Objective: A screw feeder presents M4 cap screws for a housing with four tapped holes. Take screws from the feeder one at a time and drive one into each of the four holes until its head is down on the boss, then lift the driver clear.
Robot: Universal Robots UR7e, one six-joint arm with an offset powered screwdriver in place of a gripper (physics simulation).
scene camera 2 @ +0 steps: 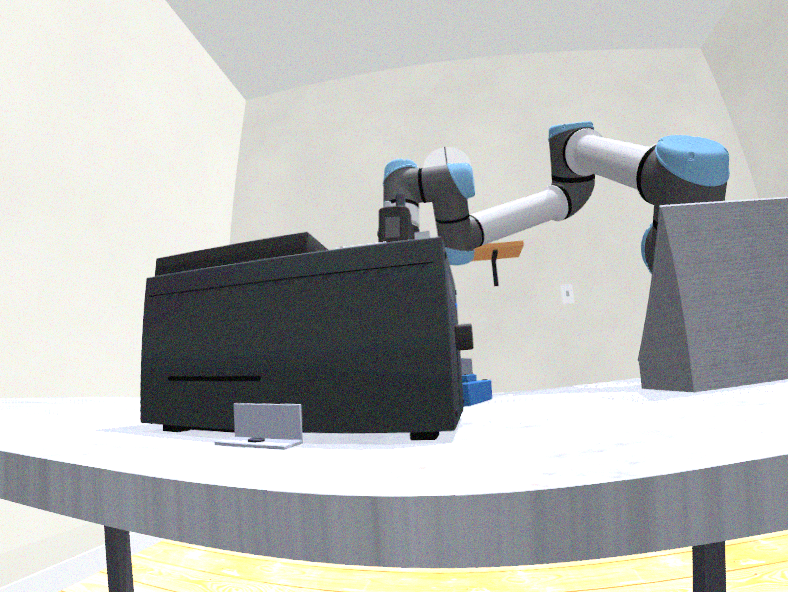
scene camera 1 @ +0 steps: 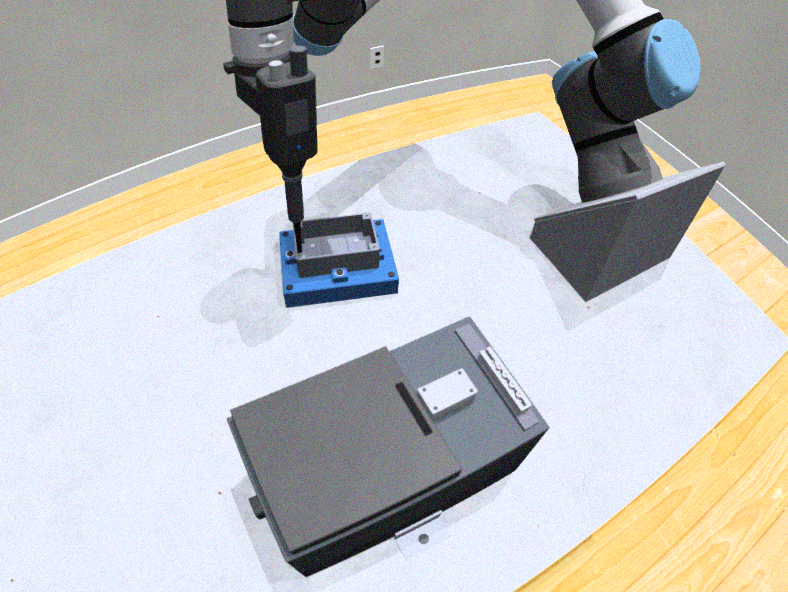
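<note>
The screwdriver stands upright with its thin tip at the front left corner boss of the grey housing. Whether a screw is under the tip is too small to tell. The open-topped housing sits in a blue fixture, which is mostly hidden behind the feeder in the scene camera 2 view. The right corner bosses show small dark spots; whether these are holes or screw heads cannot be told. The back left corner is hidden by the driver. The dark screw feeder stands nearer the camera, with a white slotted rail on top.
A grey wedge-shaped panel stands at the right, in front of the arm's base. A white block sits on the feeder's top. A small metal bracket stands beside the feeder.
</note>
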